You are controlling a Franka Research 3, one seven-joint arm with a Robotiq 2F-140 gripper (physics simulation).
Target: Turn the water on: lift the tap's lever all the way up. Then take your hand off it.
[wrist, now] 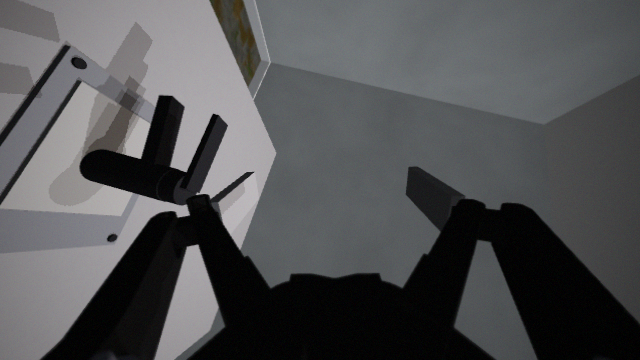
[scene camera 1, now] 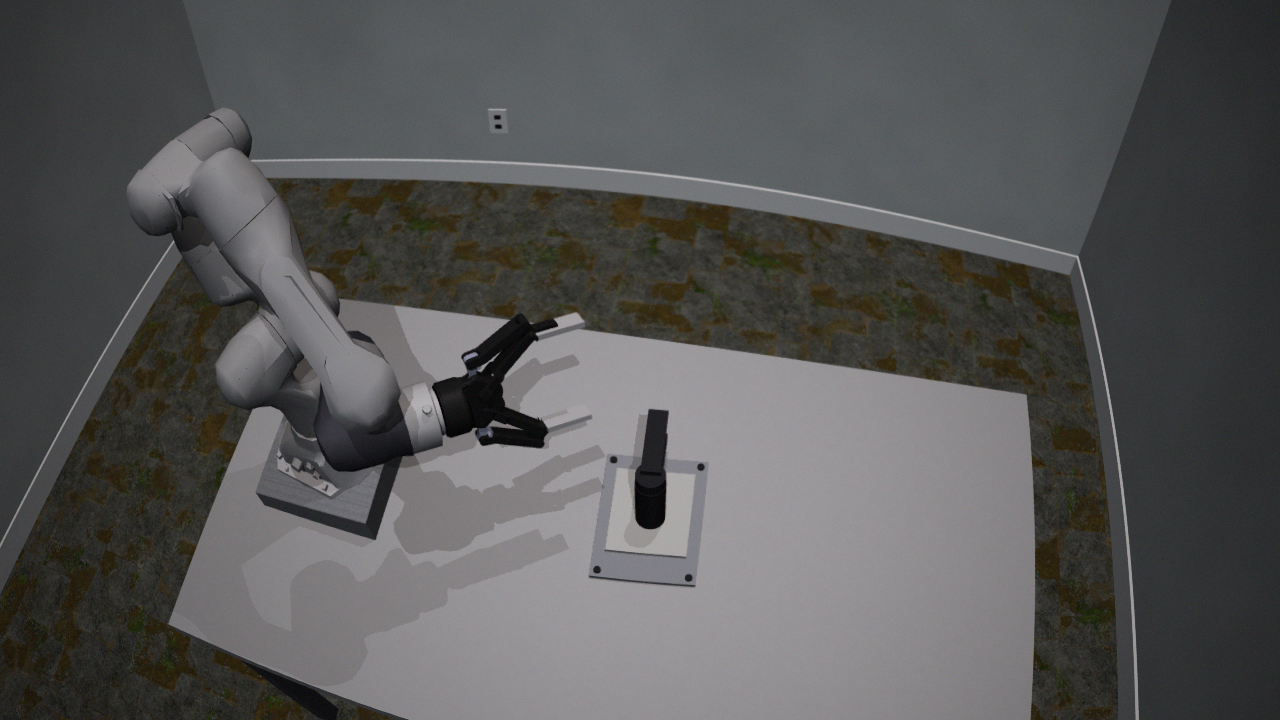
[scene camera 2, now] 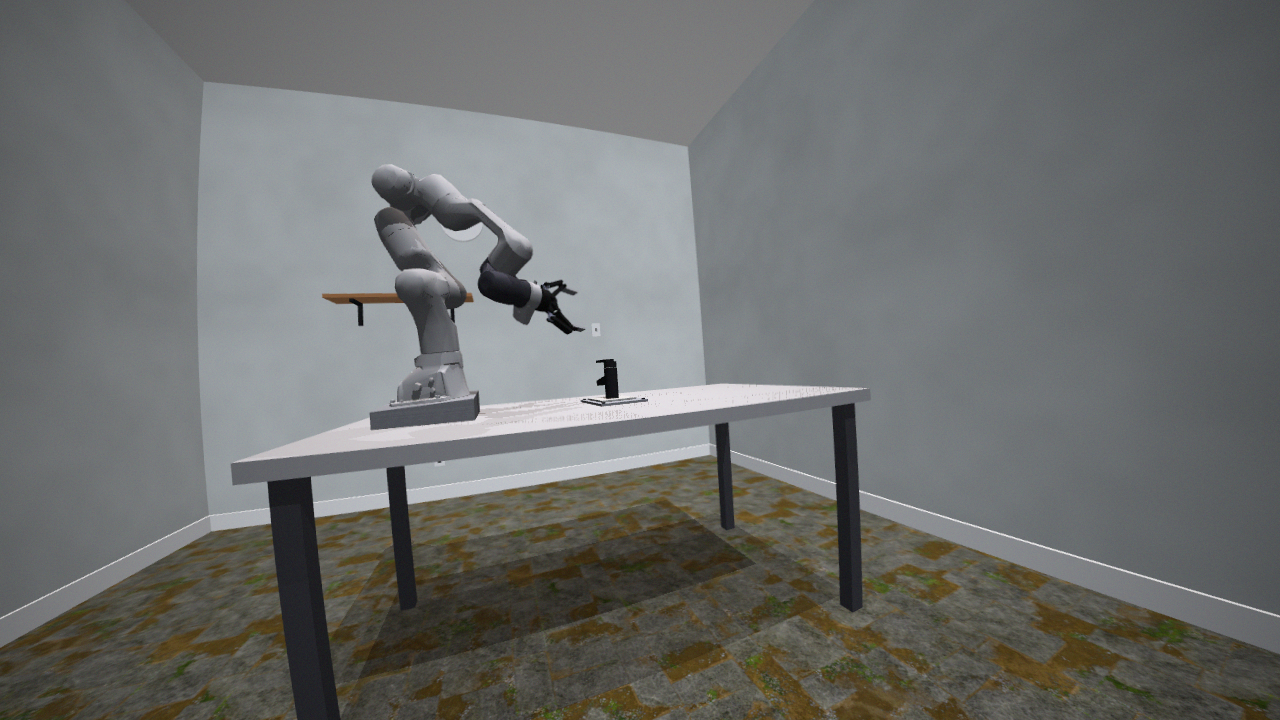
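The black tap stands upright on a grey base plate. Its flat black lever sits on top of the body and looks about level in scene camera 2, above the spout and pointing the same way. My gripper is wide open and empty. It is above the table on the robot-base side of the tap, higher than the lever and apart from it. In the wrist view the left finger partly overlaps the tap's top end.
The white table carries the tap plate and the robot's grey base block. A wooden shelf is on the wall behind the arm. A wall outlet also shows.
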